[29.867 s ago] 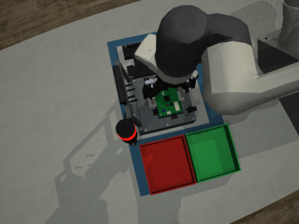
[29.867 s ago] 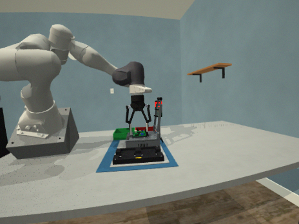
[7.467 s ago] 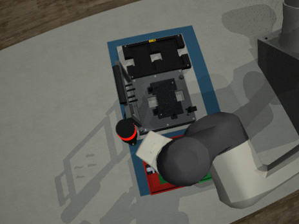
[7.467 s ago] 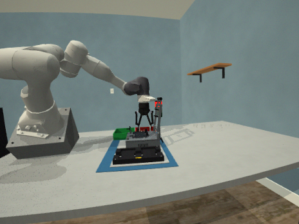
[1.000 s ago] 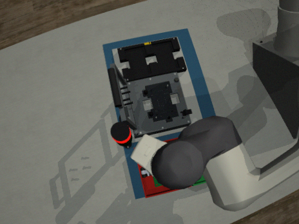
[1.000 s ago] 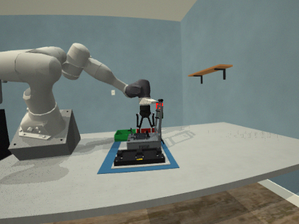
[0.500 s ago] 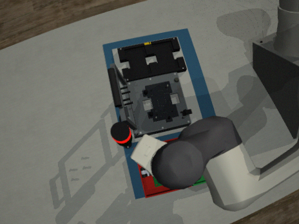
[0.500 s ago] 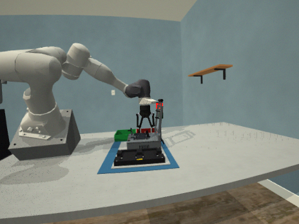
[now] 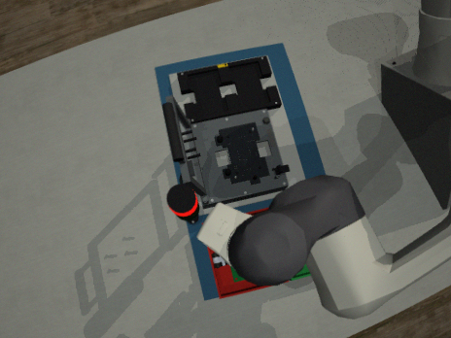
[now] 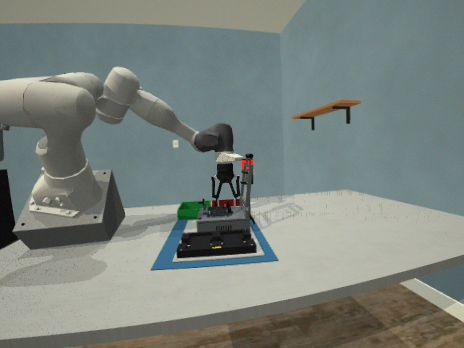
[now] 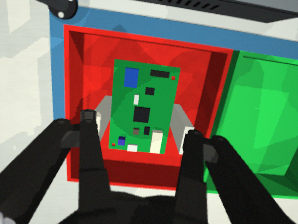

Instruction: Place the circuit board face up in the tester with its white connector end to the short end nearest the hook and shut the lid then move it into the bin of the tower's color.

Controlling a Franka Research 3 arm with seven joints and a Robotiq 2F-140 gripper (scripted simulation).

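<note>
My hand is 20 mm above the red bin. Also, from my hand: green bin 150 mm behind, 20 mm to the left, 20 mm below; latch hook 130 mm to the right, 120 mm behind, 50 mm above; green circuit board 20 mm below.
</note>
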